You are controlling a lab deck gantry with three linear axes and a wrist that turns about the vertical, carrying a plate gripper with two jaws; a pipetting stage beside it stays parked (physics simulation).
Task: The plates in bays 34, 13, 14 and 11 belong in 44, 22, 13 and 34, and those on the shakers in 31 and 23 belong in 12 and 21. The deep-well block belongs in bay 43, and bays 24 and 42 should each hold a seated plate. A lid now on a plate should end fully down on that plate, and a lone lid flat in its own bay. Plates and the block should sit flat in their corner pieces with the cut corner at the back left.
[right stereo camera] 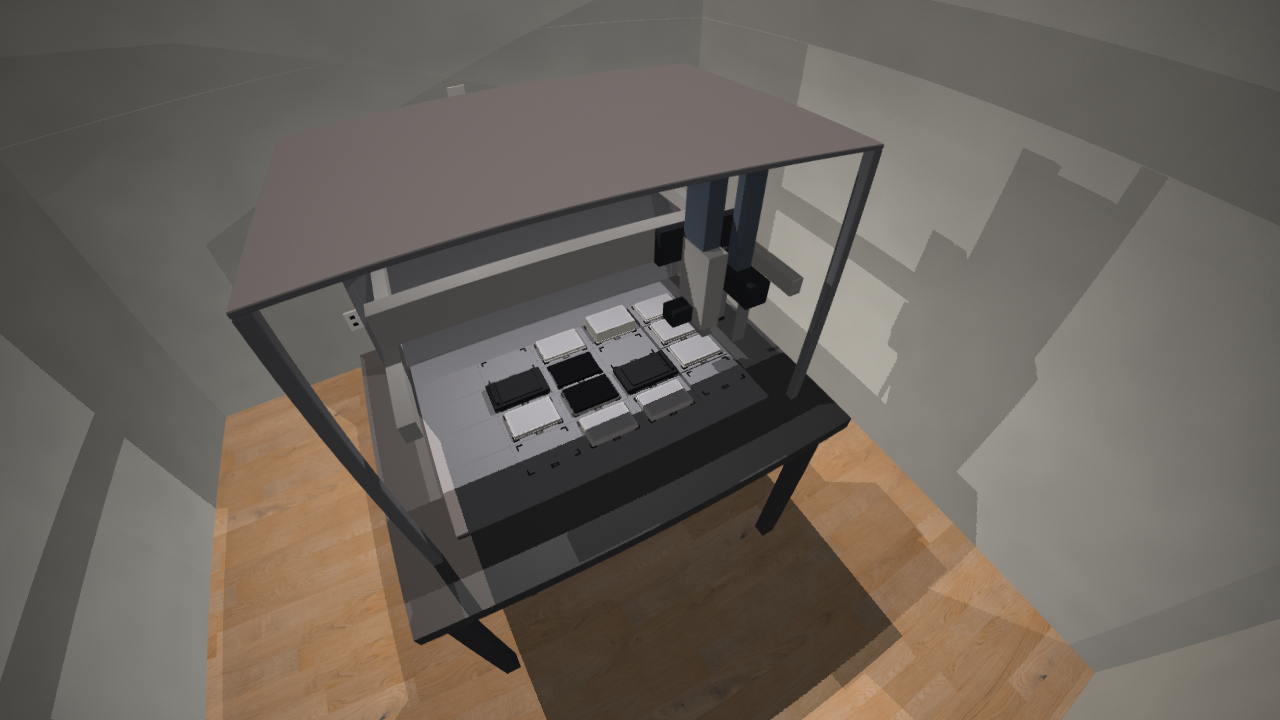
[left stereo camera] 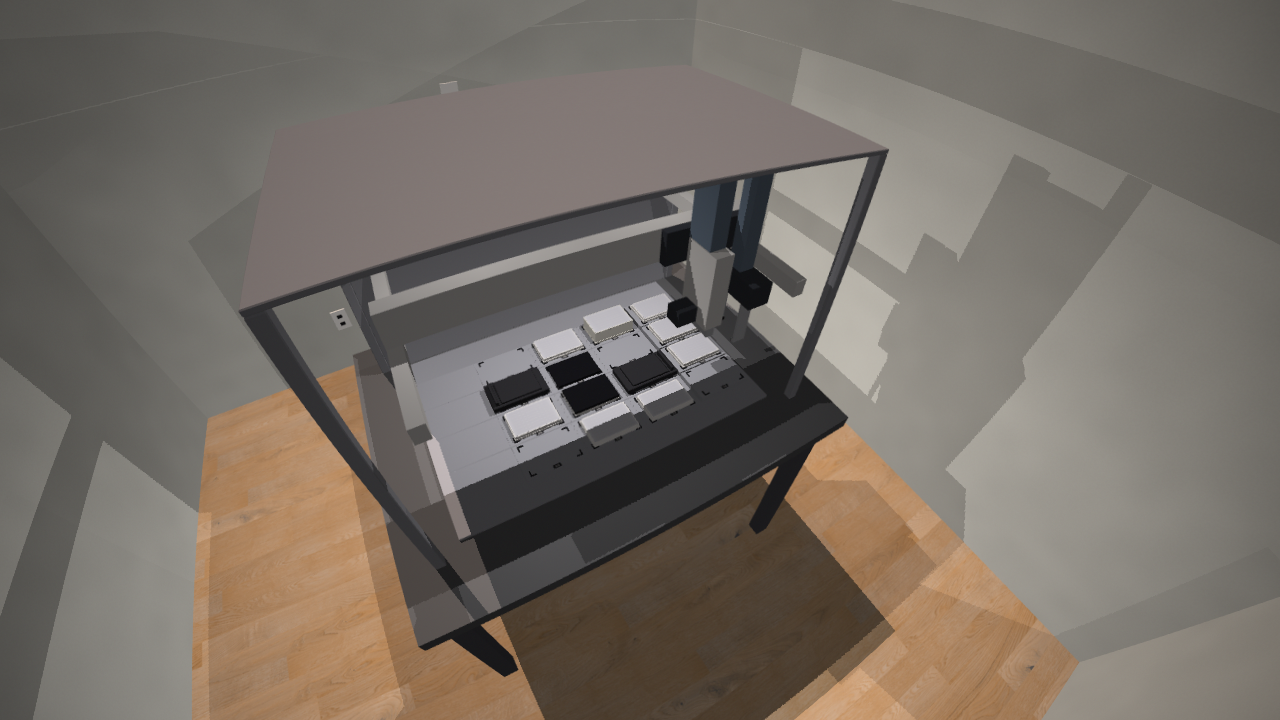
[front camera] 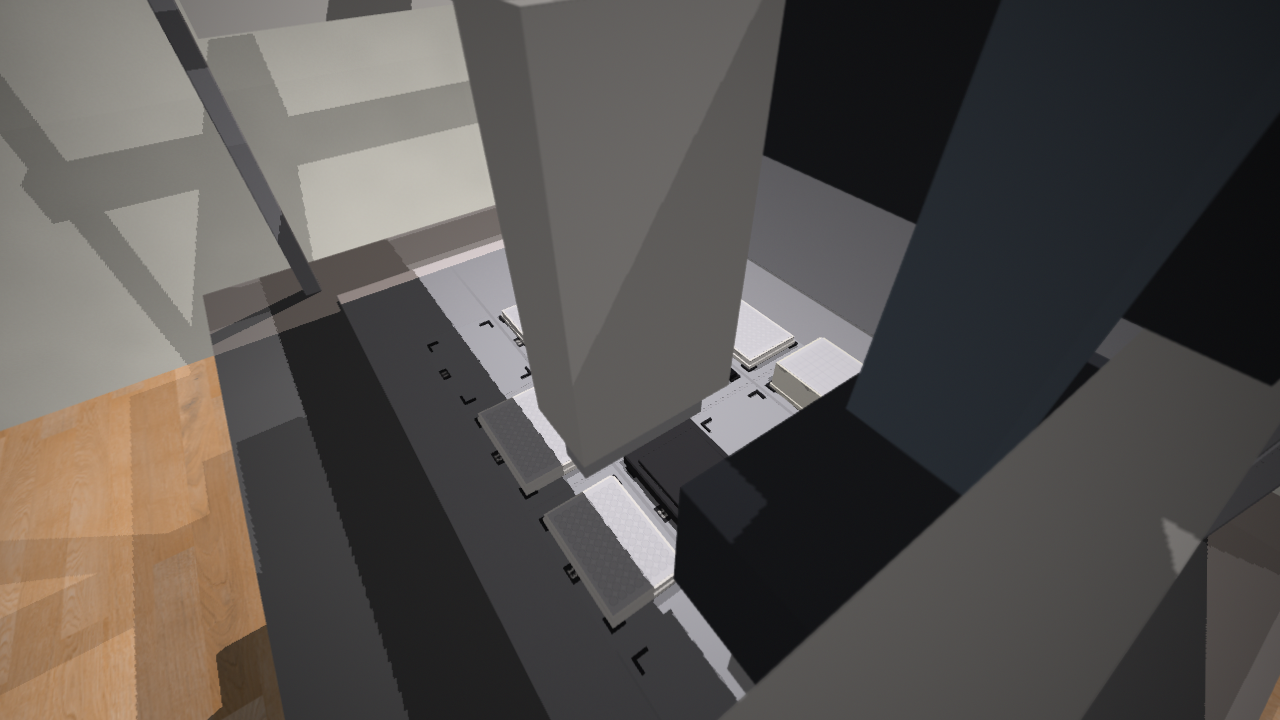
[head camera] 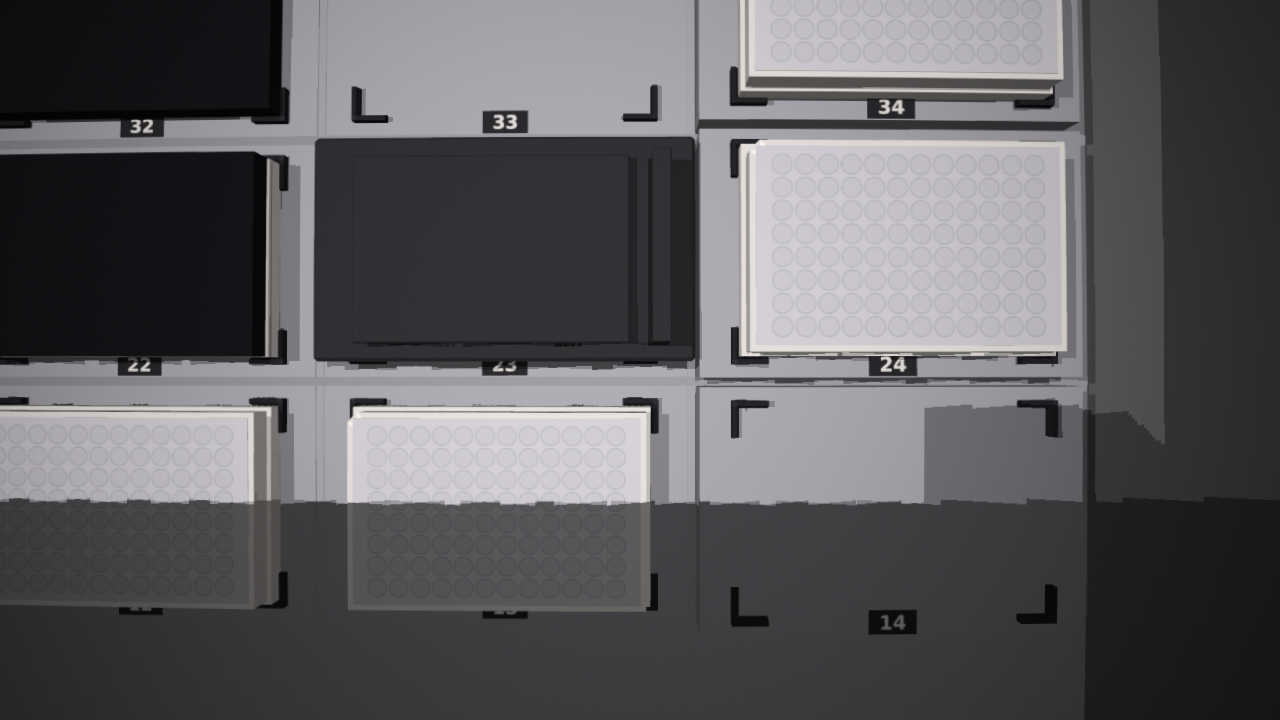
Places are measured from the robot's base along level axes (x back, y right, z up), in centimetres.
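Pixels of known places: gripper, fingertip midpoint: (right stereo camera: 726, 329) (left stereo camera: 727, 329); robot's base, link origin: (right stereo camera: 529, 474) (left stereo camera: 531, 475) (front camera: 430, 346).
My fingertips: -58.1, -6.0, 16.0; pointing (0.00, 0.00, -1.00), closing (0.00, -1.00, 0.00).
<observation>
Ahead of a thing's pixels: the offset from my fingertips to its middle, as dx, dy, dz. "pt": to the spot under its first point.
My gripper (left stereo camera: 741, 333) (right stereo camera: 739, 333) is raised to the right of the bays, with no plate visible at it. One jaw shows; the other is hidden, so its opening is unclear. In the head view, white plates sit in bay 34 {pt +2.6, -17.3, -13.1} (head camera: 904, 35), bay 24 {pt +2.7, -9.2, -13.1} (head camera: 904, 241), bay 13 {pt +18.7, +1.6, -14.5} (head camera: 501, 510) and bay 12 {pt +34.2, +1.7, -14.5} (head camera: 134, 510). The deep-well block {+18.9, -30.4, -13.9} (front camera: 819, 362) (left stereo camera: 610, 322) is in bay 43. White plates are also in bay 42 {pt +35.0, -30.1, -14.5} (left stereo camera: 559, 343), bay 44 {pt +3.8, -30.1, -13.1} (left stereo camera: 651, 307) and bay 21 {pt +51.8, -8.7, -14.5} (left stereo camera: 532, 417). Dark-topped pieces are in bay 22 {pt +34.4, -9.0, -14.3} (head camera: 125, 255) and bay 32 {pt +35.0, -18.0, -15.2} (head camera: 134, 53).
The shaker in bay 23 {+18.5, -9.1, -14.4} (head camera: 492, 250) and the shaker in bay 31 {+52.1, -19.8, -14.4} (left stereo camera: 516, 388) bear no plate. Bays 33, 14, 11 and 41 show bare corner pieces. The parked pipetting column (front camera: 617, 223) (left stereo camera: 708, 291) stands beside the gripper and blocks much of the front view.
</observation>
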